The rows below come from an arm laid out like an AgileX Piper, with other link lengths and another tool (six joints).
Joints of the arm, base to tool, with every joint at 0 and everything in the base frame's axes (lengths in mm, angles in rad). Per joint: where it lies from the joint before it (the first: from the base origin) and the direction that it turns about. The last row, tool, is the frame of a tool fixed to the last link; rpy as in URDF.
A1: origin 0 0 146.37 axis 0 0 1
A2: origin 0 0 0 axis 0 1 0
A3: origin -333.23 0 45.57 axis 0 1 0
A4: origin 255.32 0 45.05 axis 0.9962 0 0.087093
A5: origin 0 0 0 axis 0 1 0
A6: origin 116.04 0 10.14 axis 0.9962 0 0.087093
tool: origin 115.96 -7 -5.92 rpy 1.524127 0.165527 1.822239
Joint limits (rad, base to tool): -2.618..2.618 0..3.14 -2.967..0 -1.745..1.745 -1.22..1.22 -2.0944..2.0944
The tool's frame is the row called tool.
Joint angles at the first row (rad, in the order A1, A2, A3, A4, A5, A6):
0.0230 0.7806 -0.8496 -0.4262 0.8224 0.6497
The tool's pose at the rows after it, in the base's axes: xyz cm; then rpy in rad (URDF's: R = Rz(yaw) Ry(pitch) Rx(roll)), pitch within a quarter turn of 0, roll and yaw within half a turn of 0:
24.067 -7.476 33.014 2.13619 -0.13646 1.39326
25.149 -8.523 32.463 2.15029 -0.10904 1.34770
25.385 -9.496 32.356 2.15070 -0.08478 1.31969
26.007 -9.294 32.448 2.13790 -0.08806 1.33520
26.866 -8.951 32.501 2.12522 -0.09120 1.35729
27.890 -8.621 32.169 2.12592 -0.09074 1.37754
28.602 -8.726 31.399 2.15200 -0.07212 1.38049
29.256 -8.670 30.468 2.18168 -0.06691 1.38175
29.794 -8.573 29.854 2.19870 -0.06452 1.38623
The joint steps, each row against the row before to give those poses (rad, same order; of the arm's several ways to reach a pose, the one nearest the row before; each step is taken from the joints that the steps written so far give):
-0.0001 0.0790 0.0000 -0.0917 -0.0522 0.1226
-0.0025 0.0531 0.0001 -0.0793 -0.0071 0.0744
-0.0214 0.0178 0.0022 -0.0373 -0.0076 0.0189
-0.0030 0.0095 0.0010 0.0002 -0.0294 0.0000
-0.0001 0.0154 0.0000 0.0000 -0.0354 0.0000
0.0001 0.0273 0.0011 -0.0011 -0.0342 0.0000
0.0000 0.0346 0.0000 -0.0138 -0.0068 0.0000
0.0000 0.0344 0.0000 0.0000 -0.0056 0.0001
0.0000 0.0246 0.0000 0.0001 -0.0093 -0.0001

